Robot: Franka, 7 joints.
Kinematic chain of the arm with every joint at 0, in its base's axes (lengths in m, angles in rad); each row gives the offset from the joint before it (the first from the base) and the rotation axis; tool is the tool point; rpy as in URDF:
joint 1: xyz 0 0 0.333 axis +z
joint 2: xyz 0 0 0 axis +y
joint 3: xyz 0 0 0.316 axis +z
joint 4: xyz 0.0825 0 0 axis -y
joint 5: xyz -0.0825 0 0.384 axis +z
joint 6: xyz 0 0 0 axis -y
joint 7: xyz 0.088 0 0 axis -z
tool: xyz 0 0 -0.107 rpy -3.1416 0 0
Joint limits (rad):
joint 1: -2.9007..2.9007
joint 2: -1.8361..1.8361
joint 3: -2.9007..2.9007
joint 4: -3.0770..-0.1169
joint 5: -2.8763..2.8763
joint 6: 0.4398..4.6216
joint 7: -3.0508..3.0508
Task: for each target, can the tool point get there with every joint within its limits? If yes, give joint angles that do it. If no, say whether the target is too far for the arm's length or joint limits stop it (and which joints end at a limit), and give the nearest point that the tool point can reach.
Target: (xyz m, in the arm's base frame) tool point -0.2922 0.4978 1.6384
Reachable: no: too far | nearest point -0.1756 0.2992 1.1176 | short by 0.569 m
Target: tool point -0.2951 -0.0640 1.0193
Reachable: yes | joints -1.0952 0.2159 -1.8572 -0.8055 1.7165 3.7487 1.7926
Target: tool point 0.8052 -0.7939 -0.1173
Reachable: no: too far | nearest point 0.5675 -0.5596 0.0156 | short by 0.359 m
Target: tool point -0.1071 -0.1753 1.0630
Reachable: yes | joints 0.2310 -0.5017 -0.8608 -0.3606 0.6112 1.2195 -1.9175
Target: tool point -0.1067 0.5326 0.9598
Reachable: yes | joints 1.9519 0.8763 -1.9990 -0.3838 -2.0268 1.6895 -1.6845
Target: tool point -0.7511 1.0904 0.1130
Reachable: no: too far | nearest point -0.4801 0.6969 0.1924 | short by 0.484 m
